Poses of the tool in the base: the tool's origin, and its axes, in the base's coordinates. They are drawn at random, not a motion.
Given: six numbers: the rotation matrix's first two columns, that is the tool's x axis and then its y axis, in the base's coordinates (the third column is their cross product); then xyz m.
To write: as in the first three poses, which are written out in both.
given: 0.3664 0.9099 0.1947 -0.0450 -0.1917 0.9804 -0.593 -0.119 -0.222
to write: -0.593 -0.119 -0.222 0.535 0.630 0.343 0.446
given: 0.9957 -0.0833 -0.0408 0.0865 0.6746 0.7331 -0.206 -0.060 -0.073
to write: -0.206 -0.060 -0.073 0.915 0.401 0.002 -0.046
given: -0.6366 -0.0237 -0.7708 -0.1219 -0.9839 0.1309 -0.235 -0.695 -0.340
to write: -0.235 -0.695 -0.340 0.027 -0.425 0.086 0.901
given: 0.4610 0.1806 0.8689 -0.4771 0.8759 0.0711 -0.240 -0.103 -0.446
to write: -0.240 -0.103 -0.446 0.841 0.154 -0.481 0.196
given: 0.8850 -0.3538 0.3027 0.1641 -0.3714 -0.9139 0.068 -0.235 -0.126
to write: 0.068 -0.235 -0.126 0.557 -0.795 0.060 -0.232
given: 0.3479 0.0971 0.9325 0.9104 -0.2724 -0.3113 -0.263 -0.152 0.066
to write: -0.263 -0.152 0.066 0.472 -0.671 -0.375 -0.431
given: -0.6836 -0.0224 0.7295 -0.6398 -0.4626 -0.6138 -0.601 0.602 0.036
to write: -0.601 0.602 0.036 0.197 0.345 -0.479 0.782
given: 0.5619 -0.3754 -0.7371 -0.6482 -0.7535 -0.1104 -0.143 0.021 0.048
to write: -0.143 0.021 0.048 0.188 -0.863 0.296 0.362
